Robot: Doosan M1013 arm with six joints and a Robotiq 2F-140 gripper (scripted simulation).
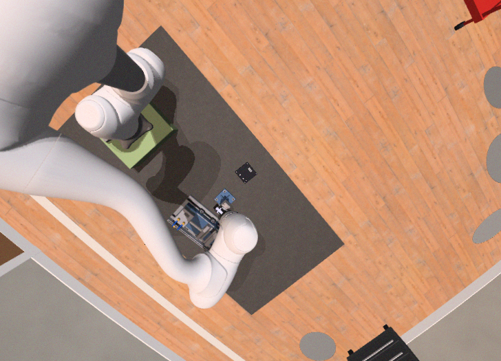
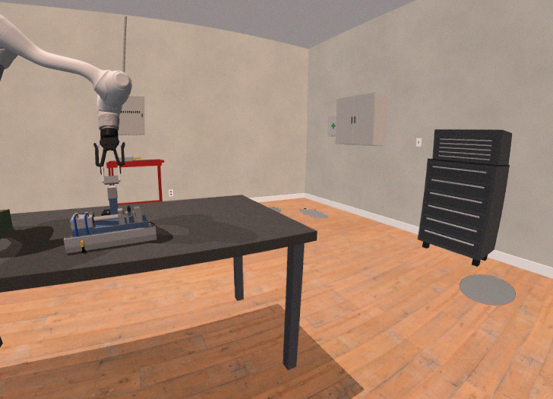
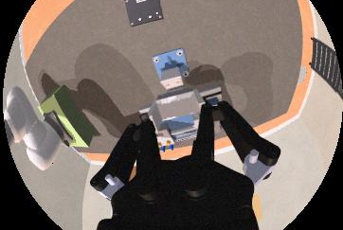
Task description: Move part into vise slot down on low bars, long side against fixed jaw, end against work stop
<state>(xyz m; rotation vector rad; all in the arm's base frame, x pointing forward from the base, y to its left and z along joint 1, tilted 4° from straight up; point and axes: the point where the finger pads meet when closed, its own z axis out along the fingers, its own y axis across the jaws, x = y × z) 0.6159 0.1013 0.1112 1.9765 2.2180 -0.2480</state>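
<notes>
Right now my hand is 1 cm to the left of the part and 3 cm above it. Also, from my hand: black infeed plate: 4 cm behind, 19 cm to the left, 21 cm below.
</notes>
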